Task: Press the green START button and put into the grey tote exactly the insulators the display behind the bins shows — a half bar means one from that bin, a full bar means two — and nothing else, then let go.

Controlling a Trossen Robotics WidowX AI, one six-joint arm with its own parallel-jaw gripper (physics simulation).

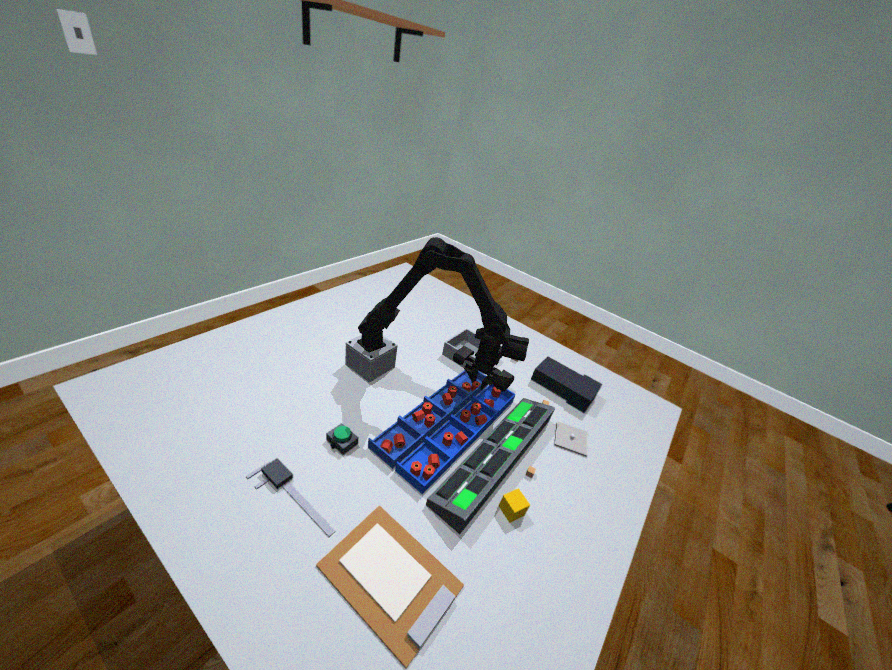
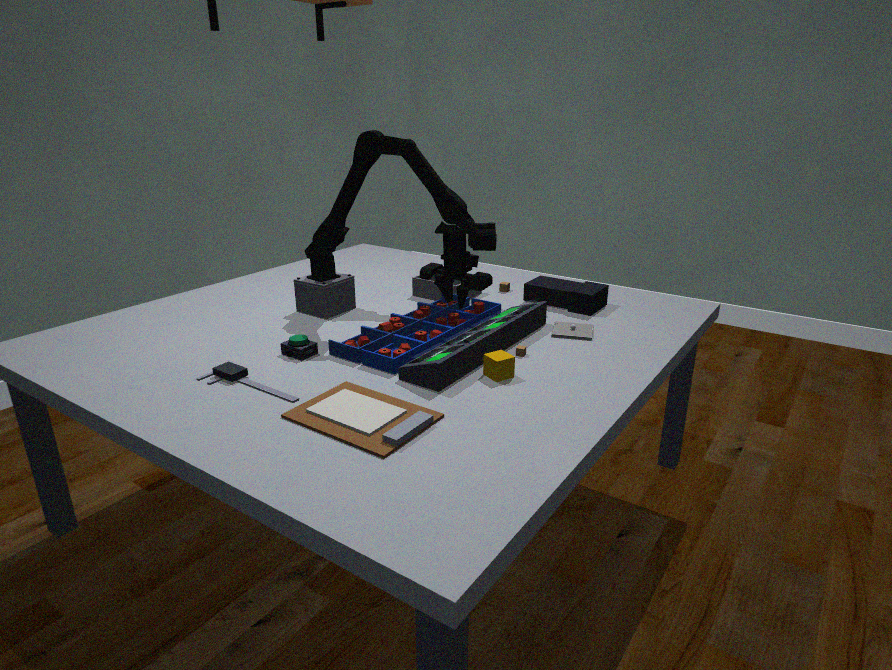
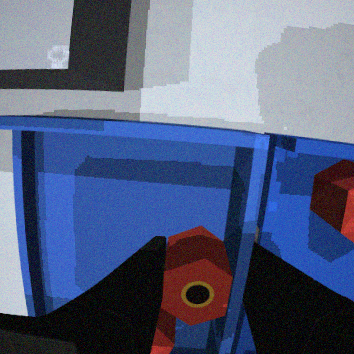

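Note:
My gripper (image 1: 481, 382) (image 2: 457, 298) (image 3: 201, 248) is down in the far end compartment of the blue bins (image 1: 404, 473) (image 2: 340, 350) (image 3: 140, 128). It is shut on a red hexagonal insulator (image 3: 197, 277) with a yellow-ringed hole. Another red insulator (image 3: 333, 197) lies in the neighbouring compartment. The dark display (image 1: 483, 465) (image 2: 483, 342) behind the bins shows three green bars (image 1: 518, 412) (image 1: 513, 443) (image 1: 465, 499). The green START button (image 1: 342, 434) (image 2: 299, 339) sits left of the bins. The grey tote (image 1: 461, 346) (image 2: 426, 286) (image 3: 98, 46) stands just beyond the gripper.
A black box (image 1: 566, 382) (image 2: 566, 294) lies at the right back. A yellow cube (image 1: 514, 503) (image 2: 498, 364) and a small white plate (image 1: 571, 439) lie beside the display. A clipboard (image 1: 337, 565) and a caliper (image 1: 277, 473) lie in front. The arm's base (image 1: 370, 359) stands behind the button.

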